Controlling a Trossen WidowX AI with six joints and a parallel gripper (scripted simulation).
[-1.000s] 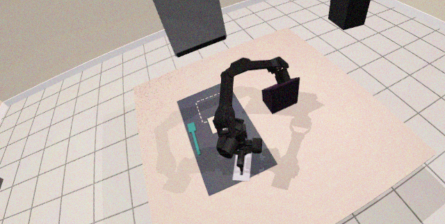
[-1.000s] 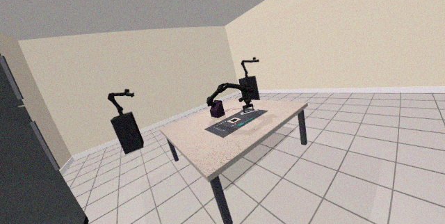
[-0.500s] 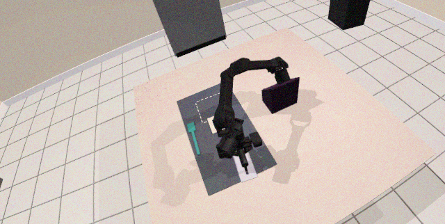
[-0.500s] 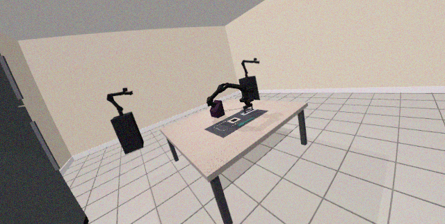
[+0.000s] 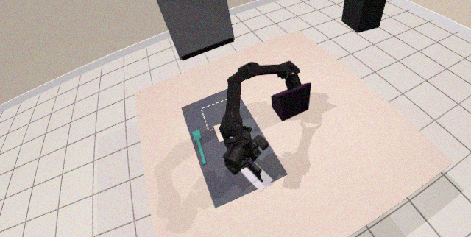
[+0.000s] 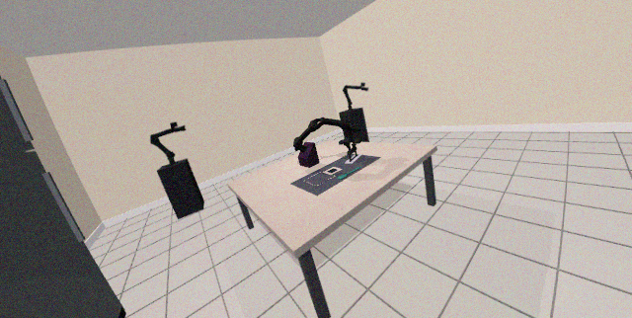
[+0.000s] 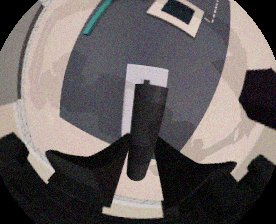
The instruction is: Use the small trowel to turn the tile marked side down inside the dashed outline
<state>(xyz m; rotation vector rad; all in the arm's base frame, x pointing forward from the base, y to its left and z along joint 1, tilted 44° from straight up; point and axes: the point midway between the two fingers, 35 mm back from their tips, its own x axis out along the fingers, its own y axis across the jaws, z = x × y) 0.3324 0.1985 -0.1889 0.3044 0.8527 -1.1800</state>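
Right now the dark grey mat is 220 mm to the right of my gripper tip, 80 mm below it and 70 mm ahead of it. From my gripper tip the other things lie so: teal trowel 230 mm to the right, 210 mm ahead, 60 mm below; then tile 250 mm to the right, 60 mm below, 60 mm ahead.
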